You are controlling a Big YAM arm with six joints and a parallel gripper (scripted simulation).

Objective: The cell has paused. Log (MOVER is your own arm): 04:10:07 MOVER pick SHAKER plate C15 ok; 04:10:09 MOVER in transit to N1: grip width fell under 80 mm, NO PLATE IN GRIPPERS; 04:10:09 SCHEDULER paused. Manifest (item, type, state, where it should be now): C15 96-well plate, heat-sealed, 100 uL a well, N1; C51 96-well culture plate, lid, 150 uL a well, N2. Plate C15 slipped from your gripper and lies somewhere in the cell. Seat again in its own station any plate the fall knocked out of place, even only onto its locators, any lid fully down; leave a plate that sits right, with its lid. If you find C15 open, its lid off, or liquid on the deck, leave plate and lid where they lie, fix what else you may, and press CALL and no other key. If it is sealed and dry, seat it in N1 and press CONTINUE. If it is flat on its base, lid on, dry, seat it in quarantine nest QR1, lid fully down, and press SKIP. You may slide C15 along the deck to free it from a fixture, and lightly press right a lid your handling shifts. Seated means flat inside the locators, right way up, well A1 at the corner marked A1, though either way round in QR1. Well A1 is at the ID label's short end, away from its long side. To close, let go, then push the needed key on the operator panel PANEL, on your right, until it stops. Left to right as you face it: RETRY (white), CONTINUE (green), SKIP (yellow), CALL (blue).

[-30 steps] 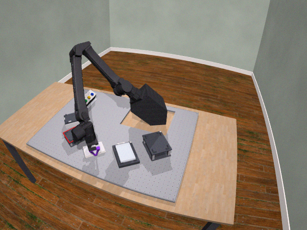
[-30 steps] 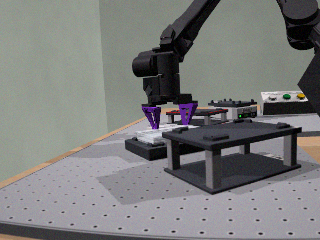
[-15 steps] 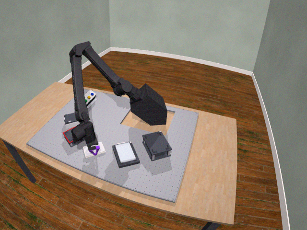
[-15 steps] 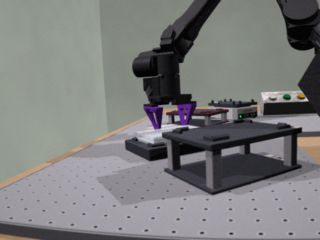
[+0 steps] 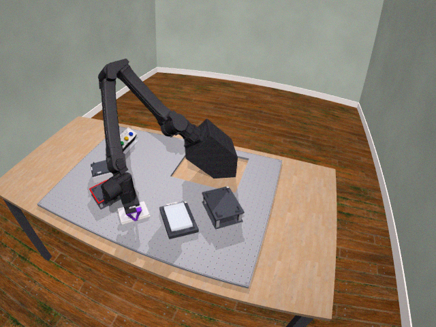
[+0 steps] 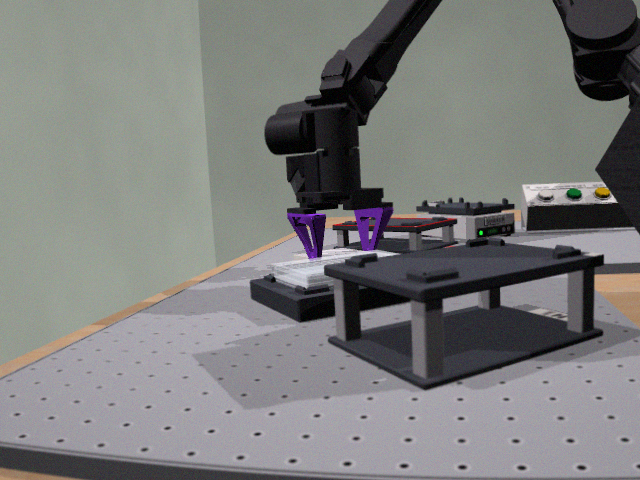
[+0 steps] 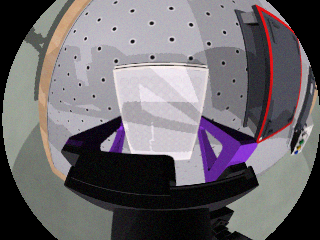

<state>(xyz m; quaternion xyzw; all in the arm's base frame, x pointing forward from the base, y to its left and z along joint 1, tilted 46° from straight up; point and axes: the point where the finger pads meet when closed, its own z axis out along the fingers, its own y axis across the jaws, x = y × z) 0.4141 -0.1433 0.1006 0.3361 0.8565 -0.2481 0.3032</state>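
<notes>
My gripper is now 2 cm past the clear lid, 20 cm to the right of it and 2 cm below it. The rest, counted from my hand: white plate right at my hand; red-edged nest 7 cm behind, 16 cm to the right, 3 cm above; white key 34 cm behind, 26 cm to the right, 6 cm above.
</notes>
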